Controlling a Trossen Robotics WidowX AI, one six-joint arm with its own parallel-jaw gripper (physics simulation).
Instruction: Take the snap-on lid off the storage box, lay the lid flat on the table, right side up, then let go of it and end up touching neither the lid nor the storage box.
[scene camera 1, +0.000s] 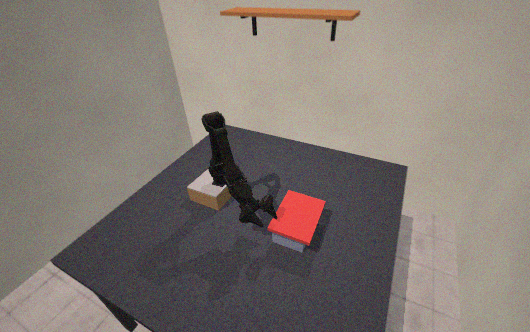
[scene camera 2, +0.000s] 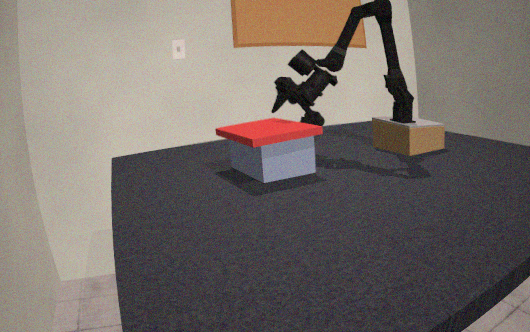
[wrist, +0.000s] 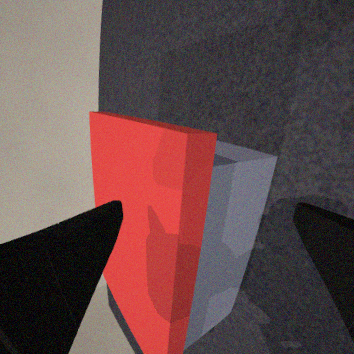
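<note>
The red lid (scene camera 1: 300, 216) (scene camera 2: 267, 131) (wrist: 137, 175) lies about level on top of the blue-grey storage box (scene camera 1: 288, 241) (scene camera 2: 290, 165) (wrist: 250, 195), its edges jutting past the box walls. The box stands upright on the table and the lid hides its inside. My gripper (scene camera 1: 269, 222) (scene camera 2: 294, 116) (wrist: 208, 210) is open and empty, tilted down at the side of the lid that faces the arm's base. In the wrist view, one finger overlaps the lid's top face and the other shows beyond the box's side wall. I cannot tell whether either finger touches the lid.
The dark table (scene camera 1: 350, 175) (scene camera 2: 350, 250) carries the box. The arm's base stands on a wooden block with a pale top (scene camera 1: 205, 196) (scene camera 2: 392, 137), behind the gripper. An orange-brown shelf (scene camera 1: 290, 13) (scene camera 2: 300, 25) is high on the wall.
</note>
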